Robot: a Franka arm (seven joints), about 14 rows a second.
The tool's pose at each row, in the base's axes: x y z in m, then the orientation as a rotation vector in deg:
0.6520, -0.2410, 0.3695, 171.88, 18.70, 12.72
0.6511, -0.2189, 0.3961, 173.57, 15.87, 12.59
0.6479, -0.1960, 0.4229, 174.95, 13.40, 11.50
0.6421, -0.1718, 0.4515, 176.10, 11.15, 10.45
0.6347, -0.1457, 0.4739, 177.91, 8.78, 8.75
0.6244, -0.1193, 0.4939, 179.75, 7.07, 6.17
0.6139, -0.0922, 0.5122, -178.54, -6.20, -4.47
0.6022, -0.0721, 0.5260, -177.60, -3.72, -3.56
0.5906, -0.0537, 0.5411, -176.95, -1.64, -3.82
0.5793, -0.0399, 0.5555, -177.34, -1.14, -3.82
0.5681, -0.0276, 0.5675, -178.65, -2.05, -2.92
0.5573, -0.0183, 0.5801, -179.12, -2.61, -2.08
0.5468, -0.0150, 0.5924, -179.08, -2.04, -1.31
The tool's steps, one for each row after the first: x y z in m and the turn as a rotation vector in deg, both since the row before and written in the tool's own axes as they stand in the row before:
0.0076, -0.0182, -0.0285, 1.26, -0.13, 2.05
0.0048, -0.0202, -0.0287, 1.04, -0.75, 1.72
0.0017, -0.0224, -0.0306, 0.88, -0.71, 1.54
-0.0014, -0.0253, -0.0244, 1.56, -1.10, 1.65
-0.0056, -0.0266, -0.0216, 1.68, -1.63, 1.20
-0.0071, -0.0278, -0.0189, 1.32, -1.01, 0.57
-0.0096, -0.0212, -0.0139, 1.01, -0.52, 1.61
-0.0102, -0.0195, -0.0148, 0.64, 0.22, 1.35
-0.0104, -0.0147, -0.0141, -0.39, 0.00, 0.32
-0.0105, -0.0130, -0.0119, -1.28, -0.62, -0.59
-0.0102, -0.0098, -0.0127, -0.45, -0.55, -0.36
-0.0101, -0.0038, -0.0125, 0.06, -0.49, 0.37

